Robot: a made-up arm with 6 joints. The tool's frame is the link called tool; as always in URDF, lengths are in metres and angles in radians. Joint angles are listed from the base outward.
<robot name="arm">
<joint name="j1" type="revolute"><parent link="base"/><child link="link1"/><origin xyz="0 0 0.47" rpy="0 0 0"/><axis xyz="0 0 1"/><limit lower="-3.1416" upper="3.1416"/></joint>
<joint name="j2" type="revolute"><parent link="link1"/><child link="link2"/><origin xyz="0.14 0 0" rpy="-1.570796 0 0"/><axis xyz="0 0 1"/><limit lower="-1.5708" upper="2.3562"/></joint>
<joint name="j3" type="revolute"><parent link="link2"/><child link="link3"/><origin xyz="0 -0.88 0" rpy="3.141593 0 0"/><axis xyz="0 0 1"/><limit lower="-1.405" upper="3.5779"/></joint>
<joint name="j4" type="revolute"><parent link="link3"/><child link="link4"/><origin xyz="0 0.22 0" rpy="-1.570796 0 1.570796"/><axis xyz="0 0 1"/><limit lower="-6.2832" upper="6.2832"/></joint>
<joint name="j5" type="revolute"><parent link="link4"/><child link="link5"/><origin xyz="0 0 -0.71" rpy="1.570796 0 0"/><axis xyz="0 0 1"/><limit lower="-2.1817" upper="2.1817"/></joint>
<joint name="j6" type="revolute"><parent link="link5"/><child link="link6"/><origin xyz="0 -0.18 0" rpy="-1.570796 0 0"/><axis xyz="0 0 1"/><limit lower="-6.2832" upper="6.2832"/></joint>
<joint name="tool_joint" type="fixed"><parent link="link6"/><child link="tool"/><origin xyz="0 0 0" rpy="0 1.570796 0"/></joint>
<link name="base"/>
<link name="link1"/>
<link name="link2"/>
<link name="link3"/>
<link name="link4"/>
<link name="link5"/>
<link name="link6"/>
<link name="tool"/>
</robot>
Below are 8 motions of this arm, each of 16 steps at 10 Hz.
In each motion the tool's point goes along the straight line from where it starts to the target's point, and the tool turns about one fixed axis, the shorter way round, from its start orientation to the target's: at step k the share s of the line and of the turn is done. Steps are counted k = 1, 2, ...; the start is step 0. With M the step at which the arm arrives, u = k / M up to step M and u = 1 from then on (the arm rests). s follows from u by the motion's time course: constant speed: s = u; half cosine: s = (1 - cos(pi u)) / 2; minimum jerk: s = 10 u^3 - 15 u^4 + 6 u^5.
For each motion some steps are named. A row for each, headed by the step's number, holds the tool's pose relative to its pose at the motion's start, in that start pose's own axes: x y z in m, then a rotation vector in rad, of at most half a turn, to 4 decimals.
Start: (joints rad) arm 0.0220 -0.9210 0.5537 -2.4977 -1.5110 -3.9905
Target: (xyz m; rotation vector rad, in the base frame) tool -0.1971 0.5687 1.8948 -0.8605 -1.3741 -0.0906
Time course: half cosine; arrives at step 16
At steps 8, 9, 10, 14, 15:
8: -0.1150 0.1706 -0.3585 -0.1994 0.6985 -0.1117
9: -0.1375 0.2039 -0.4284 -0.2384 0.8348 -0.1335
10: -0.1590 0.2359 -0.4957 -0.2758 0.9658 -0.1544
14: -0.2213 0.3282 -0.6897 -0.3837 1.3439 -0.2148
15: -0.2278 0.3379 -0.7101 -0.3951 1.3836 -0.2212

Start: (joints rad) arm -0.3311 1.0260 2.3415 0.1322 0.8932 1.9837
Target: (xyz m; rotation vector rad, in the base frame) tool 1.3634 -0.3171 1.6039 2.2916 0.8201 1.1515
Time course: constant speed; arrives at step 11
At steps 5, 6, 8, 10, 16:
5: -0.2415 0.1175 0.1568 -0.0953 -0.5304 -0.0094
6: -0.2898 0.1410 0.1882 -0.1144 -0.6365 -0.0112
8: -0.3864 0.1880 0.2509 -0.1525 -0.8486 -0.0150
10: -0.4830 0.2350 0.3136 -0.1906 -1.0608 -0.0187
16: -0.5313 0.2585 0.3450 -0.2097 -1.1668 -0.0206

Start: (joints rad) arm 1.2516 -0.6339 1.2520 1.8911 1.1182 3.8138
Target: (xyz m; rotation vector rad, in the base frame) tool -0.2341 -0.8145 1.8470 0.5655 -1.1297 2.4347
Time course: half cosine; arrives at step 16
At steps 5, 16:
5: -0.0406 -0.0101 0.0142 0.0759 -0.0412 0.0291
16: -0.1825 -0.0454 0.0641 0.3415 -0.1852 0.1308

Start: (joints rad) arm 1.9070 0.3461 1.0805 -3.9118 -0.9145 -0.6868
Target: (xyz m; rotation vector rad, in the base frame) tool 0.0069 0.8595 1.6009 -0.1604 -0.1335 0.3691
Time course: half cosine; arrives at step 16
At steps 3, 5, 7, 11, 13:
3: -0.0253 0.0139 -0.0332 0.0216 0.0722 0.0190
5: -0.0666 0.0367 -0.0876 0.0569 0.1903 0.0500
7: -0.1207 0.0664 -0.1587 0.1030 0.3447 0.0906
11: -0.2332 0.1284 -0.3067 0.1992 0.6662 0.1751
13: -0.2746 0.1511 -0.3611 0.2345 0.7844 0.2061

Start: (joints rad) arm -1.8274 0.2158 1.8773 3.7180 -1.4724 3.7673
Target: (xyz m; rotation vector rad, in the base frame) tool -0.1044 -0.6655 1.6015 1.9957 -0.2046 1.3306
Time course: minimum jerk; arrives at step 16
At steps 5, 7, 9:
5: -0.1219 0.0102 0.1014 -0.1012 0.0796 0.1688
7: -0.2602 0.0218 0.2163 -0.2158 0.1699 0.3602
9: -0.4173 0.0349 0.3469 -0.3461 0.2725 0.5777

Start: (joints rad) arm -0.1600 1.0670 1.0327 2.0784 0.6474 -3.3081
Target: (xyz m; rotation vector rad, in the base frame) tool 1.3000 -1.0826 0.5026 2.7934 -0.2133 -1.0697
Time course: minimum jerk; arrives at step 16
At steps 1, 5, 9, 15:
1: -0.0013 -0.0019 0.0010 0.0040 -0.0018 0.0000
5: -0.1046 -0.1581 0.0775 0.3277 -0.1446 -0.0016
9: -0.3580 -0.5409 0.2653 1.1215 -0.4947 -0.0055
15: -0.5799 -0.8762 0.4297 1.8166 -0.8013 -0.0090

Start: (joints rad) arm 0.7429 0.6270 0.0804 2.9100 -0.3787 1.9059
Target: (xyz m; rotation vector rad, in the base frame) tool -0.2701 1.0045 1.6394 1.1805 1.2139 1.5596
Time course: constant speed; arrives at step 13
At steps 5, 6, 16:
5: -0.4807 0.2177 -0.2972 0.0144 0.4269 0.1754
6: -0.5768 0.2612 -0.3567 0.0172 0.5123 0.2105
16: -1.2497 0.5660 -0.7728 0.0374 1.1099 0.4561

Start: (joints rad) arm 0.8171 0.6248 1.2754 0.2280 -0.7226 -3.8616
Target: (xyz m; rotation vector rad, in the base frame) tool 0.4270 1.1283 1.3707 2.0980 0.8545 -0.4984
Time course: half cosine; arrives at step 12
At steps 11, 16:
11: -0.1930 -0.1762 0.5861 -1.1513 -0.6155 0.0851
16: -0.1964 -0.1793 0.5963 -1.1712 -0.6261 0.0866

